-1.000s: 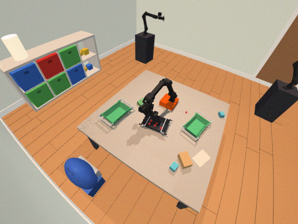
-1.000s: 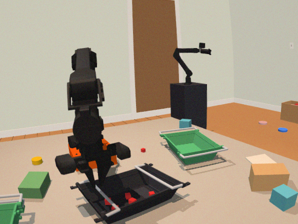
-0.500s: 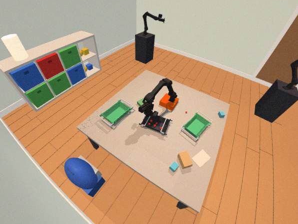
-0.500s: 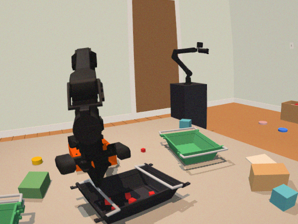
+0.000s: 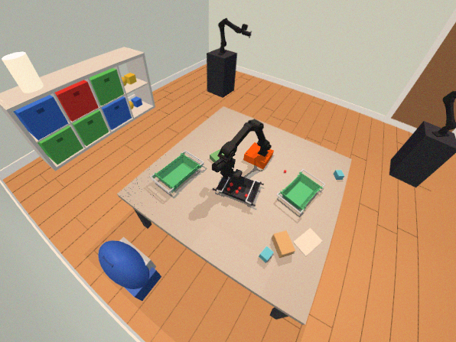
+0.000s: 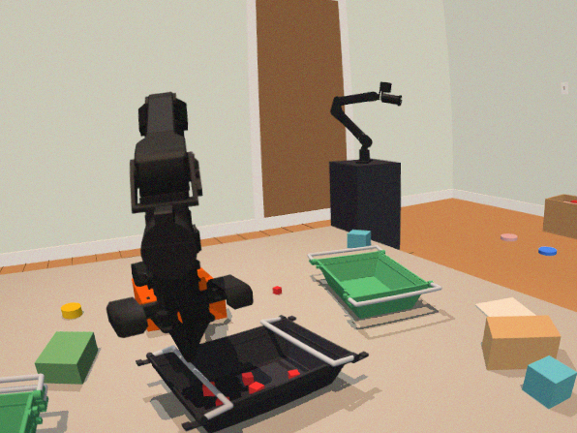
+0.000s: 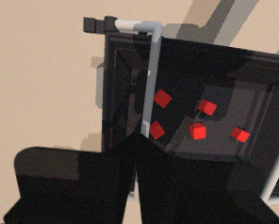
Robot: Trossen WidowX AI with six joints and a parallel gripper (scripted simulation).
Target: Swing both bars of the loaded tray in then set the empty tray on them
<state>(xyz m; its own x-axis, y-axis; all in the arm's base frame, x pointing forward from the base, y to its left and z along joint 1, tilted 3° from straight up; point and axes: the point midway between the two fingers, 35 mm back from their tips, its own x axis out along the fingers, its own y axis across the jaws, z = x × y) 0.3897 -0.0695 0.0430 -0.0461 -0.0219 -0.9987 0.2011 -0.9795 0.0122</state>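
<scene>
Now: the red block 37 cm behind my gripper tip, 28 cm to the left of it and 8 cm below it. Also, from my gripper tip: tan box: 50 cm to the left, 15 cm ahead, 6 cm below; yellow disc: 43 cm behind, 20 cm to the right, 8 cm below; green block: 20 cm to the right, 19 cm behind, 7 cm below.
</scene>
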